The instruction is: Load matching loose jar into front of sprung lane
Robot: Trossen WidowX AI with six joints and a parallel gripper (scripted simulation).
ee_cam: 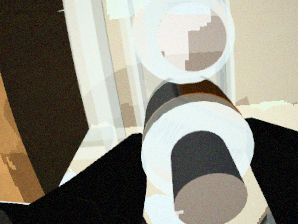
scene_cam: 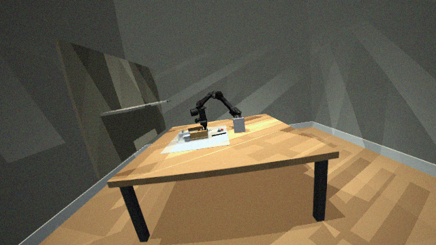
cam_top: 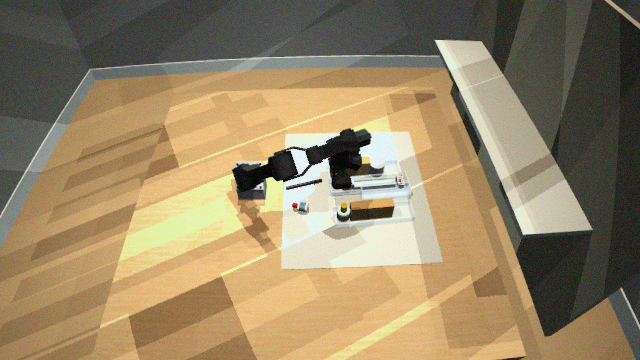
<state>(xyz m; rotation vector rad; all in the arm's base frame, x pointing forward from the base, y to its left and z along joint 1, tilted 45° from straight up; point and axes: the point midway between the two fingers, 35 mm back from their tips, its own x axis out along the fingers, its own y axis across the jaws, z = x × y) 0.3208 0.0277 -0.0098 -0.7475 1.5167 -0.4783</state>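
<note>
Now: gripper tip 7 cm short of the pale mat, 1 cm to the right of it and 6 cm above it. Also, from my gripper tip: shelf 51 cm ahead, 4 cm to the left, 31 cm above; sprung lane 15 cm ahead, 4 cm below; black rod 12 cm behind, 2 cm to the left, 5 cm below.
</note>
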